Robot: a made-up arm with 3 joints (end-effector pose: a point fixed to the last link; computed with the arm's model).
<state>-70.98 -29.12 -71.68</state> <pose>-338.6 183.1 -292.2 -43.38 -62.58 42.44</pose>
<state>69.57 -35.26 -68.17</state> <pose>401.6 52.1 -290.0 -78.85 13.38 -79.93</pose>
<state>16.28 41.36 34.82</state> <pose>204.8 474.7 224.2 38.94 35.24 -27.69</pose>
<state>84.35 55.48 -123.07</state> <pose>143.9 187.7 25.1 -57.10 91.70 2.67</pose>
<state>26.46 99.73 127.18</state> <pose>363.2 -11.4 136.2 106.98 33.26 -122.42</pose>
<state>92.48 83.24 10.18</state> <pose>547.7 -145.0 177.8 73.45 57.46 -81.14</pose>
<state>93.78 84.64 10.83</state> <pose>543.3 -164.4 177.4 75.85 57.50 -82.03</pose>
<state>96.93 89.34 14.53</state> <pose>526.4 -223.8 174.4 84.26 57.23 -85.04</pose>
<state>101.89 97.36 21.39</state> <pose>485.4 -317.9 160.4 98.87 56.23 -89.96</pose>
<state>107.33 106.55 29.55</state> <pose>422.1 -410.9 130.8 115.84 54.52 -95.13</pose>
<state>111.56 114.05 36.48</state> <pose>361.0 -471.3 97.0 129.82 52.85 -98.93</pose>
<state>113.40 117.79 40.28</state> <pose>329.2 -494.7 77.0 136.79 52.02 -100.83</pose>
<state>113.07 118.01 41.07</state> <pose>328.9 -494.4 74.9 137.16 52.05 -101.29</pose>
